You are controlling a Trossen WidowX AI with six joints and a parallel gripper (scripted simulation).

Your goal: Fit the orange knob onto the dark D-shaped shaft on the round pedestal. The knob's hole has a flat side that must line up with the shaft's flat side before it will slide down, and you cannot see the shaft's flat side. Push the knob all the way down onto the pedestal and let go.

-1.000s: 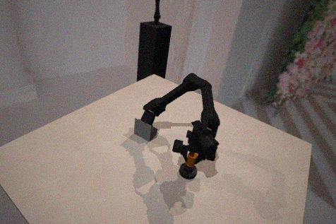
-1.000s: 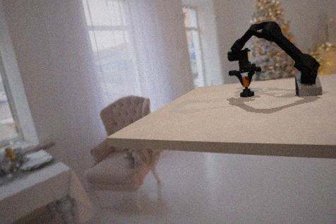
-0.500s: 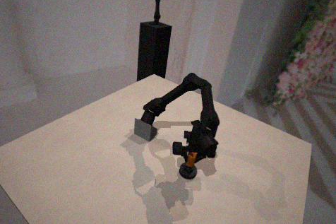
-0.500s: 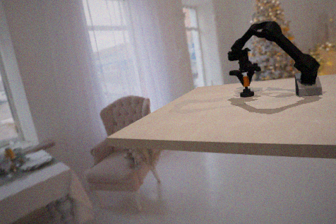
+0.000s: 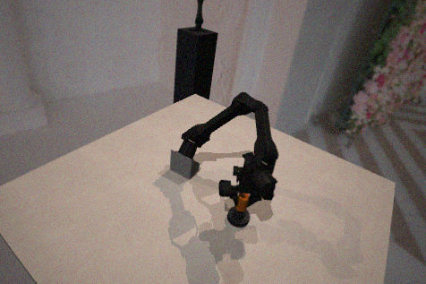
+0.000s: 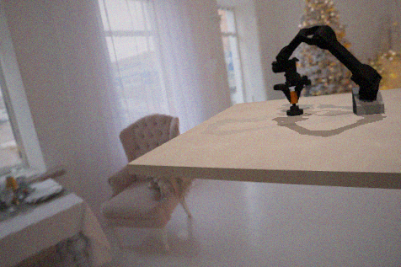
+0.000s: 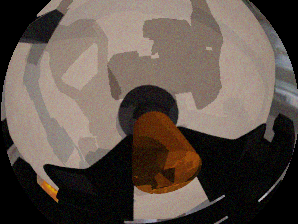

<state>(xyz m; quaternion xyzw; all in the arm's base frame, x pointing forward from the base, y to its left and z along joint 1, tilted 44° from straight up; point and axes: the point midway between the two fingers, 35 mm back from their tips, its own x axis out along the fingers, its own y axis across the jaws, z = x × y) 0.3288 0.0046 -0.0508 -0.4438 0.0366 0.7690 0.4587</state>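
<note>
The orange knob is 2 cm above my gripper tip. From my gripper tip the other things lie so: dark round pedestal: 4 cm below.
</note>
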